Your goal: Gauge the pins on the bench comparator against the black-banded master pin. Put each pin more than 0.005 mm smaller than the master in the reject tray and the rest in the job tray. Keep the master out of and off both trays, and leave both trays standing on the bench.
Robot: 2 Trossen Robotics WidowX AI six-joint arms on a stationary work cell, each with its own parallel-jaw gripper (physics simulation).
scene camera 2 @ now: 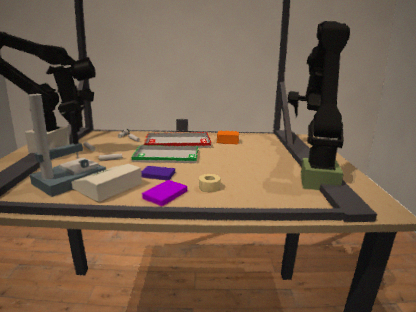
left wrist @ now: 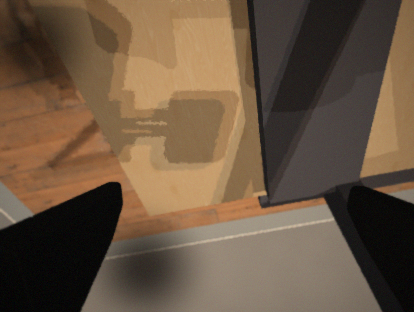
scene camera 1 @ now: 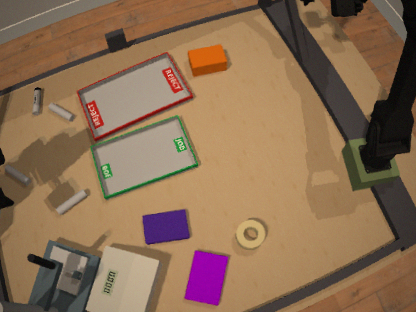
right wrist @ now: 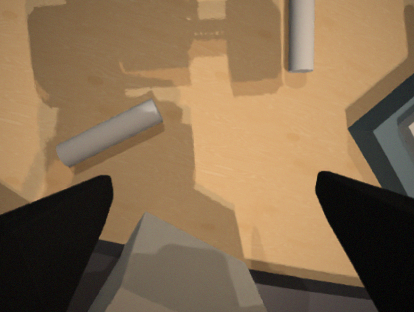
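Pixels of known places: left gripper, fingertip midpoint: (scene camera 2: 307, 118) (left wrist: 235, 194) (scene camera 1: 320, 4); right gripper, fingertip midpoint: (scene camera 2: 79, 129) (scene camera 1: 5, 187) (right wrist: 215, 183); left arm's base, link origin: (scene camera 2: 322, 165) (scene camera 1: 374, 157); right arm's base, link origin: (scene camera 2: 46, 129).
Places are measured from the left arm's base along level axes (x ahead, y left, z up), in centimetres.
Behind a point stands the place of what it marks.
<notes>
The master pin (scene camera 1: 37, 101) {x 76.4, y -29.2, z -3.9 cm}, with a black band, lies at the upper left of scene camera 1. Three plain grey pins lie apart: one (scene camera 1: 61, 112) {x 69.3, y -24.5, z -3.8 cm} beside the master, one (scene camera 1: 18, 175) {x 80.1, y -9.4, z -3.8 cm} (right wrist: 110, 132) {x 80.7, y -9.8, z -3.7 cm} at the left edge, one (scene camera 1: 71, 202) {x 66.5, y -1.2, z -3.9 cm} (scene camera 2: 110, 157) {x 66.3, y -0.8, z -4.5 cm} (right wrist: 301, 37) {x 68.3, y -1.2, z -3.8 cm} near the comparator (scene camera 1: 42, 277) {x 73.5, y 14.8, z -2.7 cm} (scene camera 2: 57, 183) {x 66.5, y 25.1, z -2.6 cm} (right wrist: 367, 142) {x 72.0, y 8.0, z -4.0 cm}. The red-rimmed reject tray (scene camera 1: 145, 117) {x 48.4, y -19.4, z -4.0 cm} and green-rimmed job tray (scene camera 1: 150, 181) {x 48.5, y -3.8, z -4.1 cm} stand empty. My right gripper (right wrist: 215, 183) {x 79.2, y -3.5, z 3.7 cm} is open and empty above the bench, near the left-edge pin. My left gripper (left wrist: 235, 194) {x 0.9, y -42.2, z 4.4 cm} is open and empty, raised away from the pins.
The comparator's cream display box (scene camera 1: 132, 277) {x 53.7, y 16.6, z -0.6 cm} (scene camera 2: 107, 182) {x 52.4, y 23.9, z -1.0 cm} stands beside it. A purple block (scene camera 1: 166, 226) {x 46.3, y 6.4, z -4.1 cm}, a magenta block (scene camera 1: 206, 277) {x 39.8, y 17.9, z -3.9 cm}, a cream ring (scene camera 1: 241, 241) {x 31.9, y 12.0, z -2.8 cm} and an orange block (scene camera 1: 207, 60) {x 32.2, y -31.7, z -1.8 cm} lie around the trays. A pale block (right wrist: 185, 260) {x 85.7, y -1.4, z -1.3 cm} stands at the bench edge under the right wrist.
</notes>
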